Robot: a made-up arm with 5 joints.
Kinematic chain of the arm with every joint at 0, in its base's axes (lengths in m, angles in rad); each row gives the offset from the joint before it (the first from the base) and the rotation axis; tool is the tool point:
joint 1: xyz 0 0 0.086 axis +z
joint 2: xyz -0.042 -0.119 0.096 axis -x
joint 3: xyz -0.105 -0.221 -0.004 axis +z
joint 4: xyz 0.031 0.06 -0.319 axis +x
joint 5: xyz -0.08 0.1 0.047 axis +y
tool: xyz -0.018 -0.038 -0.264
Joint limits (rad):
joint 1: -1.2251..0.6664
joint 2: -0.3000..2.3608
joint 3: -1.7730..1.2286
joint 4: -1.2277..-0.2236
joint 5: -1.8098..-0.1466
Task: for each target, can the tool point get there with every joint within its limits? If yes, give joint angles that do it. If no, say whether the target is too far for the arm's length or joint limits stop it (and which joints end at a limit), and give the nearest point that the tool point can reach.
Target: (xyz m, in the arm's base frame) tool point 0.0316 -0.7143 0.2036
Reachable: yes | joints 0.2928 1.0075 -1.4085 -0.9534 -0.6559
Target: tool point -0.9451 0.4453 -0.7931
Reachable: no: too far | nearest point -0.4866 0.0635 -0.3176 | short by 0.763 m
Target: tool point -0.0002 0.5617 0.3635
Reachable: no: joint limits stop it (at a limit: joint 1, joint 2, joint 3, joint 5) | nearest point -0.0894 0.1943 -0.0510 | short by 0.561 m
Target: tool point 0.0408 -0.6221 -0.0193
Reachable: yes | joints 0.0805 0.6805 -0.5860 -0.5571 -0.8594
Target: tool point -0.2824 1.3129 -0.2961
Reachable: no: too far | nearest point -0.2416 0.1977 -0.3063 | short by 1.116 m
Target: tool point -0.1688 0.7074 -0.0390
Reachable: no: joint limits stop it (at a limit: joint 1, joint 2, joint 3, joint 5) | nearest point -0.0729 0.2252 -0.1067 | short by 0.496 m
